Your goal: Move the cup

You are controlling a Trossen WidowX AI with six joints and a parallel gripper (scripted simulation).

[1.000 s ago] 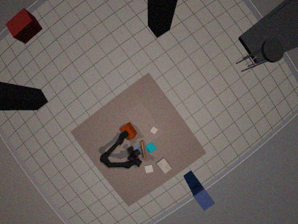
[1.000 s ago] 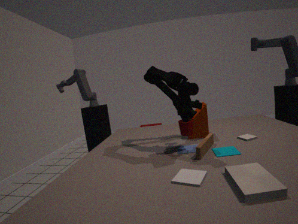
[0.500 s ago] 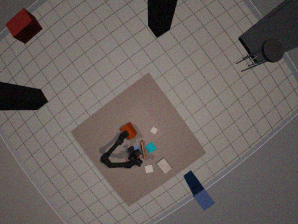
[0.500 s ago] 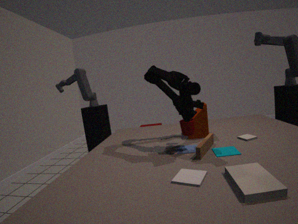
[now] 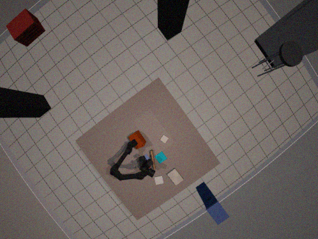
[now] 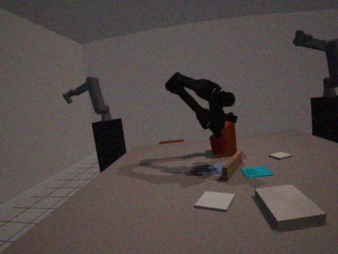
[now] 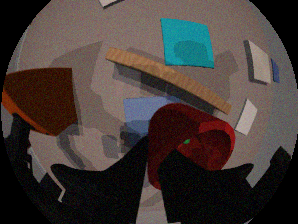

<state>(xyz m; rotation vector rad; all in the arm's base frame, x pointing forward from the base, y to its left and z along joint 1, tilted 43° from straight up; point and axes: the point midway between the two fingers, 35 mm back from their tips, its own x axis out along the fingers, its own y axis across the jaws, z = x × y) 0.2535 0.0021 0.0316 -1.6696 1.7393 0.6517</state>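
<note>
The green marble lies 40 mm ahead of my gripper tip, 20 mm to the right of it and 20 mm below it. Round my gripper tip: dark red cup 30 mm ahead, 10 mm to the right; blue pad 10 mm ahead, 40 mm to the right, 130 mm below; wooden bar 50 mm ahead, 50 mm to the left, 100 mm below.
</note>
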